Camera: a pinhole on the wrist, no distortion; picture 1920 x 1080 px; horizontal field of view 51.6 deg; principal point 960.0 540.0 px. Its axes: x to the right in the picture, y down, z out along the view. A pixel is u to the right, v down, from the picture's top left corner.
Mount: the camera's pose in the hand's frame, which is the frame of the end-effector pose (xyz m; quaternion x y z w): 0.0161 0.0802 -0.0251 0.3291 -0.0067 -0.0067 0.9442
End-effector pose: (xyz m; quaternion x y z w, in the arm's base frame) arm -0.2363 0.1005 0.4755 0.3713 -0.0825 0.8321 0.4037
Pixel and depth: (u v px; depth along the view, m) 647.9 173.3 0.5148
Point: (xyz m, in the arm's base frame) 0.1981 0.1225 0.6000
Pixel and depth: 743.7 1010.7 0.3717
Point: 0.0118 -0.0043 0.6695
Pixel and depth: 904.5 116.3 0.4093
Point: 0.0755 0.1533 0.6054
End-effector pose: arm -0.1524 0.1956 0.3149 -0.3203 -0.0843 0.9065 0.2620
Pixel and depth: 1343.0 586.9 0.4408
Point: -0.3398 0.4087 0.5801
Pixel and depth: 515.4 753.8 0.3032
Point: -0.2259 0.2383 0.5526
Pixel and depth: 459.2 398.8 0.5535
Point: -0.1810 0.3788 0.7789
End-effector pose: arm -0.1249 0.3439 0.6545 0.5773 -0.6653 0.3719 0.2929
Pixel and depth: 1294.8 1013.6 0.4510
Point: -0.0075 -0.0393 0.5244
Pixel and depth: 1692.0 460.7 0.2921
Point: -0.0256 0.1078 0.6604
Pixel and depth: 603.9 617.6 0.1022
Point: -0.1418 0.2995 0.6165
